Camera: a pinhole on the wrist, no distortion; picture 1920 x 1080 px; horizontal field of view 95.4 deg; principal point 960.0 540.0 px. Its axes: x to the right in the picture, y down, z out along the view. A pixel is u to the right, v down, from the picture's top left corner.
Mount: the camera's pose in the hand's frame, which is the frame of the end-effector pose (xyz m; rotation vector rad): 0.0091 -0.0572 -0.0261 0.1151 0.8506 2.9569
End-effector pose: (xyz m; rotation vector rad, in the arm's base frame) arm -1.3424 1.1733 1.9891 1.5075 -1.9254 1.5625
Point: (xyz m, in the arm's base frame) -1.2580 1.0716 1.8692
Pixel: 1374 751
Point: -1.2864 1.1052 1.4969
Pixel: 1833 350
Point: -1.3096 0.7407 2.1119
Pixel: 199 999
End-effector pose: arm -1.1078 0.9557 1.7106 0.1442 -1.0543 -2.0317
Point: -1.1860 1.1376 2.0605
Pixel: 1034 616
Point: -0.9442 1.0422 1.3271
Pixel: behind the camera
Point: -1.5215 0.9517 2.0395
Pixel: 268 913
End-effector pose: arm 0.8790 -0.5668 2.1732 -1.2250 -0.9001 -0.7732
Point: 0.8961 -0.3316 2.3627
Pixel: 477 915
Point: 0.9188 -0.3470 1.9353
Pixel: 1685 299
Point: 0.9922 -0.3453 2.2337
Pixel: 768 469
